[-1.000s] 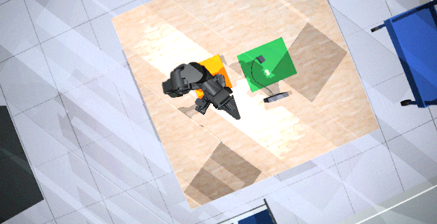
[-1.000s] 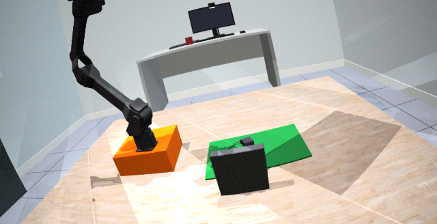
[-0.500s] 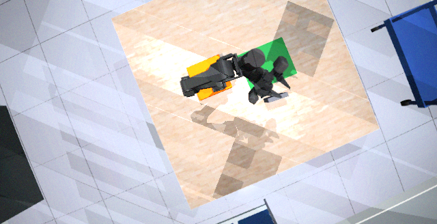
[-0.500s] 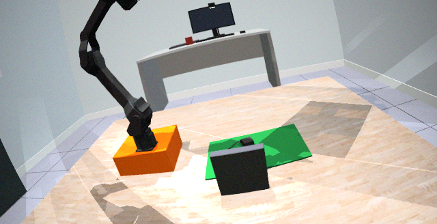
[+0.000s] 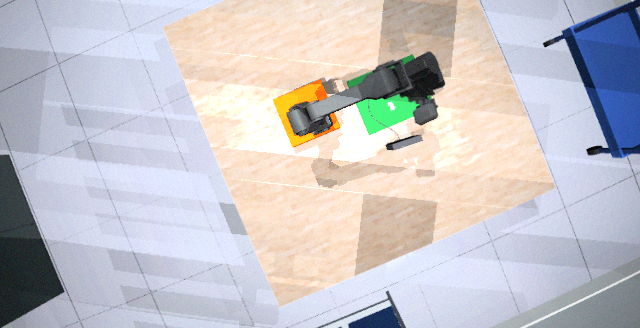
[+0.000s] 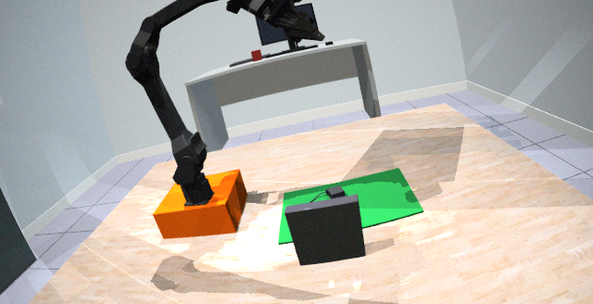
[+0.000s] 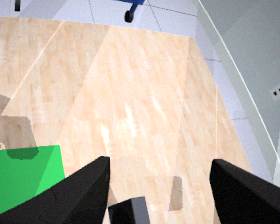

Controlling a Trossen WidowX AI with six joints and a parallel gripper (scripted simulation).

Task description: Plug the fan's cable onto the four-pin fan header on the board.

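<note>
The black plug lies 36 cm below my gripper tip, 13 cm to the left of it and 5 cm behind it. Round my gripper tip: dark square fan 32 cm below, 10 cm to the right, 4 cm behind; then green board 39 cm below, 9 cm to the left, 2 cm behind.
</note>
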